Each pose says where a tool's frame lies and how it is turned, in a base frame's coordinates. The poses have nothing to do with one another.
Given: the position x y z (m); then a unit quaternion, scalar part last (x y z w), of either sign.
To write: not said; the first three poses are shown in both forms.
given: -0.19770 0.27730 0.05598 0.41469 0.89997 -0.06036 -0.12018
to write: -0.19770 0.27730 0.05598 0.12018 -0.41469 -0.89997 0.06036
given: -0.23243 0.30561 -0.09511 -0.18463 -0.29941 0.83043 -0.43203
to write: -0.23243 0.30561 -0.09511 0.43203 0.18463 0.29941 -0.83043
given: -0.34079 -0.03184 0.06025 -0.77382 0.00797 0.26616 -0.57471
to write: -0.34079 -0.03184 0.06025 0.57471 0.77382 -0.00797 -0.26616
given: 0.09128 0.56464 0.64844 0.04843 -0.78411 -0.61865 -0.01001
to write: 0.09128 0.56464 0.64844 0.01001 -0.04843 0.78411 0.61865
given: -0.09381 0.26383 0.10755 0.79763 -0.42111 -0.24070 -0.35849
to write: -0.09381 0.26383 0.10755 0.35849 -0.79763 0.42111 0.24070
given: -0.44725 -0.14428 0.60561 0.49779 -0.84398 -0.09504 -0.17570
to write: -0.44725 -0.14428 0.60561 0.17570 -0.49779 0.84398 0.09504
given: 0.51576 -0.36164 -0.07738 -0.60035 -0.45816 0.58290 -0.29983
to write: 0.51576 -0.36164 -0.07738 0.29983 0.60035 0.45816 -0.58290
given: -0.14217 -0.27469 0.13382 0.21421 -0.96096 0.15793 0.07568
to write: -0.14217 -0.27469 0.13382 0.07568 0.21421 -0.96096 0.15793
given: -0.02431 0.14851 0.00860 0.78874 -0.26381 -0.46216 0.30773
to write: -0.02431 0.14851 0.00860 0.30773 0.78874 -0.26381 -0.46216
